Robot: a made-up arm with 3 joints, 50 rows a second.
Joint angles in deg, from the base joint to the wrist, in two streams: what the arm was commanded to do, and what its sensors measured. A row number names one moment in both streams.
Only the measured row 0 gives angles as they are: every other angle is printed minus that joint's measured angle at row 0.
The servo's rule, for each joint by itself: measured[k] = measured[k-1] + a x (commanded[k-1-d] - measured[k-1]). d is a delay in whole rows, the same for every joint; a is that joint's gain. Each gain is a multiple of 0.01, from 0.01 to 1. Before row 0 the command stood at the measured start. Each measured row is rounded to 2 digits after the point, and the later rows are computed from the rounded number. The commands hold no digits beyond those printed.
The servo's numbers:
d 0
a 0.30 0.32 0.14
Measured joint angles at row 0:
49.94 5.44 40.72
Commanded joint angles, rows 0 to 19:
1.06 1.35 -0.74
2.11 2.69 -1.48
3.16 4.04 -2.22
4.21 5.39 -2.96
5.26 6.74 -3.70
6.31 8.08 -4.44
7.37 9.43 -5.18
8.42 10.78 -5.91
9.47 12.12 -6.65
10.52 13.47 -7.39
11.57 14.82 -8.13
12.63 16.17 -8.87
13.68 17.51 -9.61
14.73 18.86 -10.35
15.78 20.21 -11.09
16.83 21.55 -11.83
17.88 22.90 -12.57
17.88 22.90 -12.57
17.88 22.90 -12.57
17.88 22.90 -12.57
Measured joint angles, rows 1 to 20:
0.32 0.43 -0.10
0.86 1.15 -0.29
1.55 2.07 -0.56
2.35 3.13 -0.90
3.22 4.29 -1.29
4.15 5.50 -1.73
5.12 6.76 -2.21
6.11 8.05 -2.73
7.12 9.35 -3.28
8.14 10.67 -3.86
9.17 12.00 -4.46
10.21 13.33 -5.08
11.25 14.67 -5.71
12.29 16.01 -6.36
13.34 17.35 -7.02
14.39 18.69 -7.69
15.44 20.04 -8.37
16.17 20.96 -8.96
16.68 21.58 -9.47
17.04 22.00 -9.90

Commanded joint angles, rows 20 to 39:
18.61 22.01 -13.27
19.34 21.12 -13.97
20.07 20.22 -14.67
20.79 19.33 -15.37
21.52 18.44 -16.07
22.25 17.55 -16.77
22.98 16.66 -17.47
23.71 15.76 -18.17
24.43 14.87 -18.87
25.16 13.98 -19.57
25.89 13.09 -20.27
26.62 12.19 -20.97
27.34 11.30 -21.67
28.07 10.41 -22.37
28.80 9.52 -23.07
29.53 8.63 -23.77
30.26 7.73 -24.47
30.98 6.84 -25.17
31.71 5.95 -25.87
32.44 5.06 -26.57
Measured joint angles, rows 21 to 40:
17.51 22.00 -10.37
18.06 21.72 -10.87
18.66 21.24 -11.40
19.30 20.63 -11.96
19.97 19.93 -12.54
20.65 19.17 -13.13
21.35 18.37 -13.74
22.06 17.53 -14.36
22.77 16.68 -14.99
23.49 15.82 -15.63
24.21 14.95 -16.28
24.93 14.07 -16.94
25.65 13.18 -17.60
26.38 12.29 -18.27
27.11 11.40 -18.94
27.84 10.51 -19.62
28.57 9.62 -20.30
29.29 8.73 -20.98
30.02 7.84 -21.66
30.75 6.95 -22.35

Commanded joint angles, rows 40 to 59:
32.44 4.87 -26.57
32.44 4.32 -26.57
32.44 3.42 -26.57
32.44 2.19 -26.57
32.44 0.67 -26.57
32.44 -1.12 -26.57
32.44 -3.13 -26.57
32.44 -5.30 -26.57
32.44 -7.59 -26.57
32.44 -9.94 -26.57
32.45 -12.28 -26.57
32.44 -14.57 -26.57
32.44 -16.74 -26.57
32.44 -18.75 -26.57
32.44 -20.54 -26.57
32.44 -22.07 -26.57
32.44 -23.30 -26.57
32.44 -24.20 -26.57
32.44 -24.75 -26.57
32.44 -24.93 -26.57
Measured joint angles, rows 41 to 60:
31.26 6.28 -22.94
31.61 5.65 -23.45
31.86 4.94 -23.89
32.03 4.06 -24.27
32.15 2.98 -24.59
32.24 1.67 -24.87
32.30 0.13 -25.11
32.34 -1.61 -25.31
32.37 -3.52 -25.49
32.39 -5.57 -25.64
32.41 -7.72 -25.77
32.42 -9.91 -25.88
32.43 -12.10 -25.98
32.43 -14.23 -26.06
32.43 -16.25 -26.13
32.43 -18.11 -26.19
32.43 -19.77 -26.24
32.43 -21.19 -26.29
32.43 -22.33 -26.33
32.43 -23.16 -26.36

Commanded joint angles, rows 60 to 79:
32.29 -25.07 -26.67
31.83 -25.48 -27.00
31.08 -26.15 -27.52
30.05 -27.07 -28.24
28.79 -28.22 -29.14
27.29 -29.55 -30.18
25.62 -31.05 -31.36
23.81 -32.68 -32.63
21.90 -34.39 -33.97
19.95 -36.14 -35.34
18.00 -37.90 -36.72
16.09 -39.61 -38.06
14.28 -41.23 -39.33
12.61 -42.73 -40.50
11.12 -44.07 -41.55
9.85 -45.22 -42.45
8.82 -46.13 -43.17
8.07 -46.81 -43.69
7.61 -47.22 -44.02
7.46 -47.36 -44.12
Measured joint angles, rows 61 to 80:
32.39 -23.77 -26.40
32.22 -24.32 -26.48
31.88 -24.91 -26.63
31.33 -25.60 -26.86
30.57 -26.44 -27.18
29.59 -27.44 -27.60
28.40 -28.60 -28.13
27.02 -29.91 -28.76
25.48 -31.34 -29.49
23.82 -32.88 -30.31
22.07 -34.49 -31.21
20.28 -36.13 -32.17
18.48 -37.76 -33.17
16.72 -39.35 -34.20
15.04 -40.86 -35.23
13.48 -42.26 -36.24
12.08 -43.50 -37.21
10.88 -44.56 -38.12
9.90 -45.41 -38.95
9.17 -46.03 -39.67

